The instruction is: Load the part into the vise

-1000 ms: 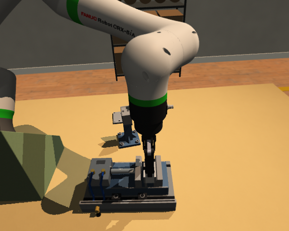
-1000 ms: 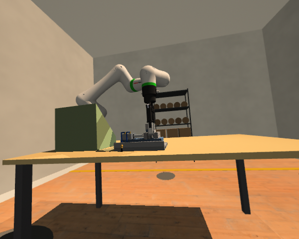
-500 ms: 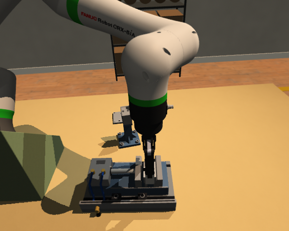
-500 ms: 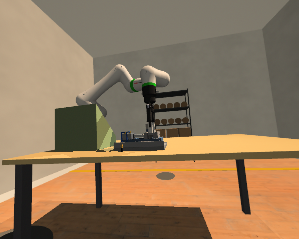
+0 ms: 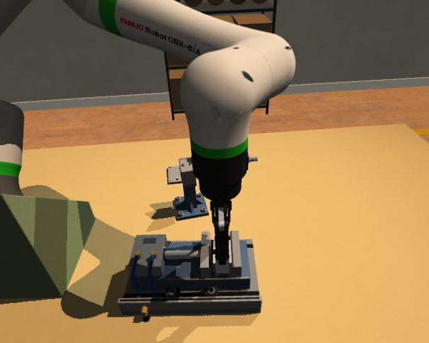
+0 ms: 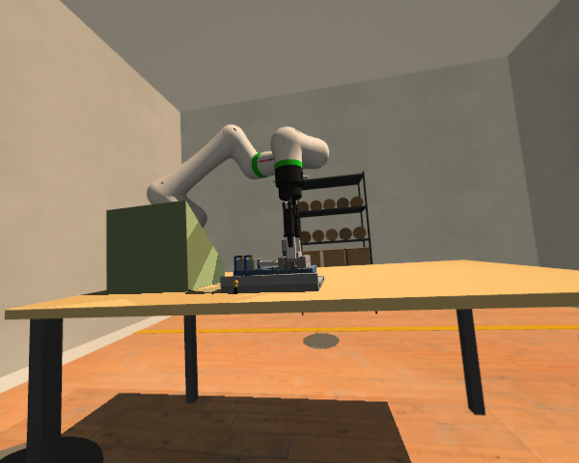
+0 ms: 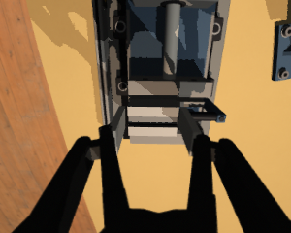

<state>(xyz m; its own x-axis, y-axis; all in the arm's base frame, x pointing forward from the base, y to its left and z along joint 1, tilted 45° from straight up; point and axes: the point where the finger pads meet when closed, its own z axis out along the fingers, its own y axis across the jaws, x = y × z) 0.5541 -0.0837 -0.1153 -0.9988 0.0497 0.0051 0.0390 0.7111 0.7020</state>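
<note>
Now: the part 2 cm below my hand. Round my hand: moving jaw (4 cm below, 4 cm behind, 2 cm to the left); then fixed jaw (4 cm below, 3 cm ahead, 2 cm to the left); then work stop (7 cm to the left, 3 cm below).
</note>
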